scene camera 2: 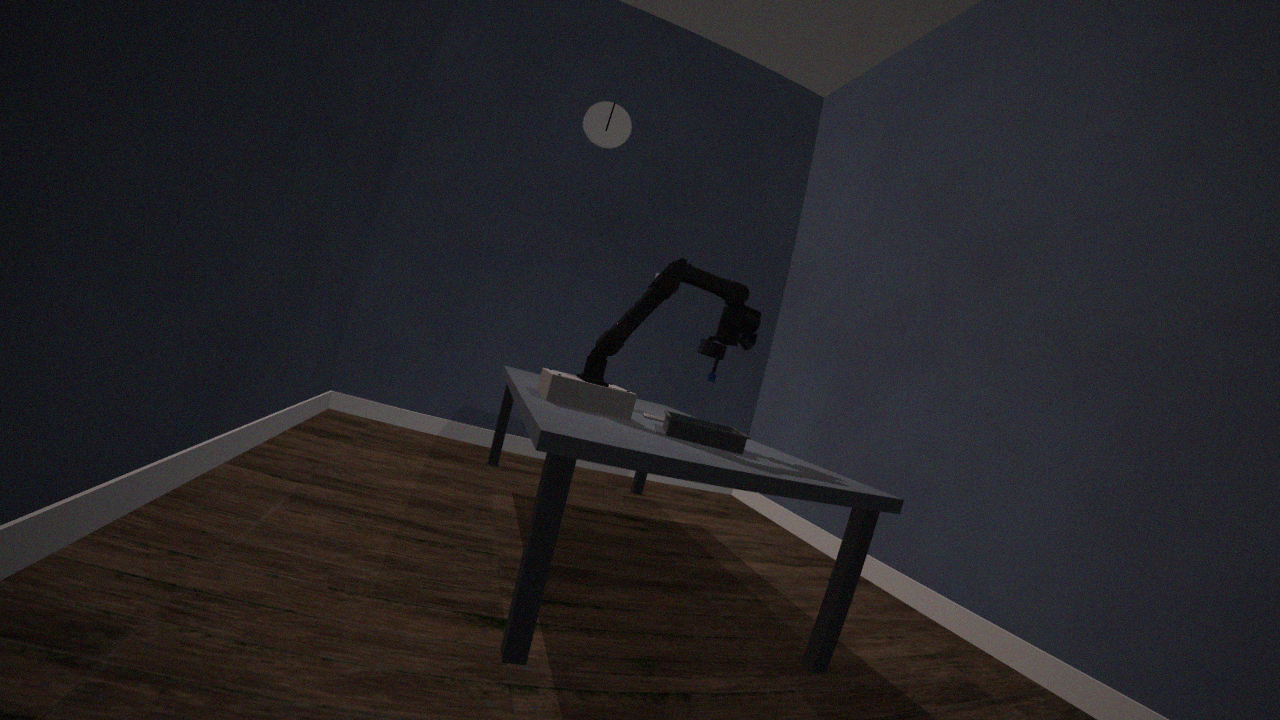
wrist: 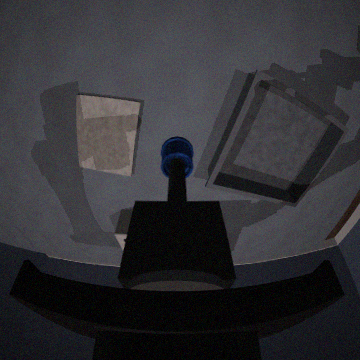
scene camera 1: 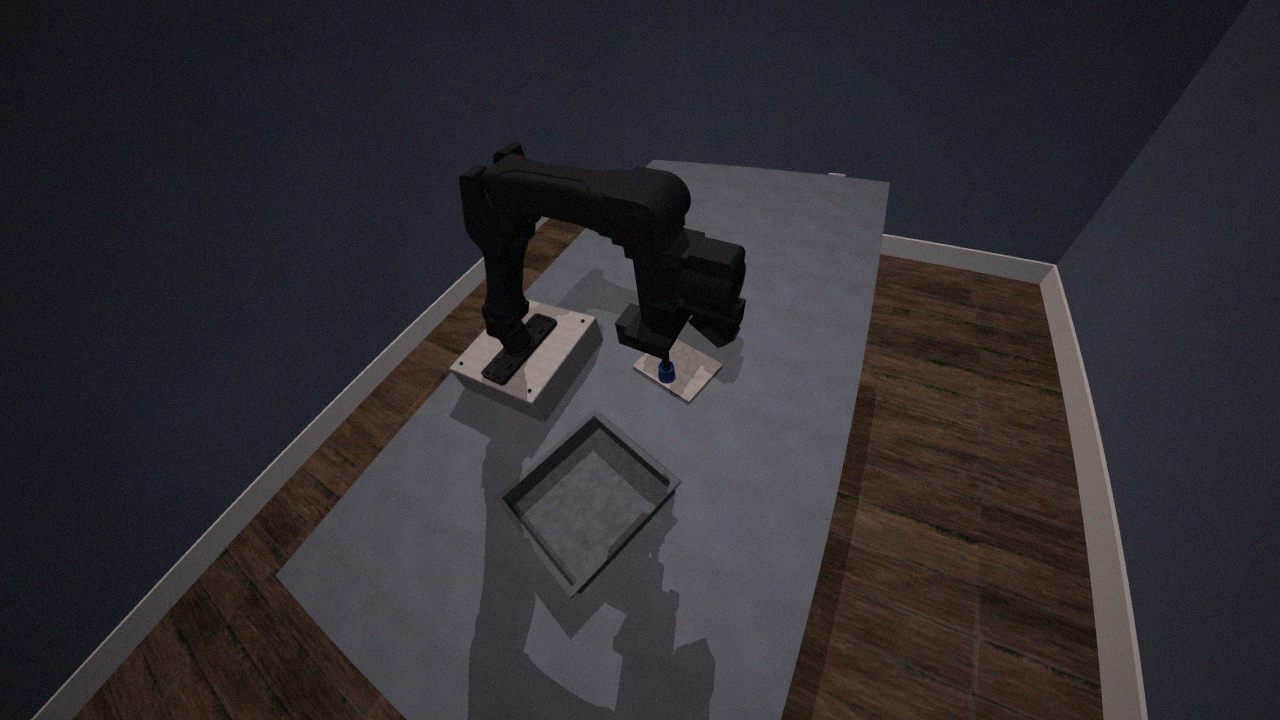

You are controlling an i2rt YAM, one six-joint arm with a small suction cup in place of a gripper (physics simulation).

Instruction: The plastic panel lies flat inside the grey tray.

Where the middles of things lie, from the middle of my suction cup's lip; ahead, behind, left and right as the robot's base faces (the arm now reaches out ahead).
Right now my suction cup is 6 cm past the plastic panel [scene camera 1: 693, 369], 14 cm to the right of it and 18 cm above it. Also, from my suction cup: grey tray [scene camera 1: 578, 506] 7 cm behind, 20 cm to the right, 16 cm below.
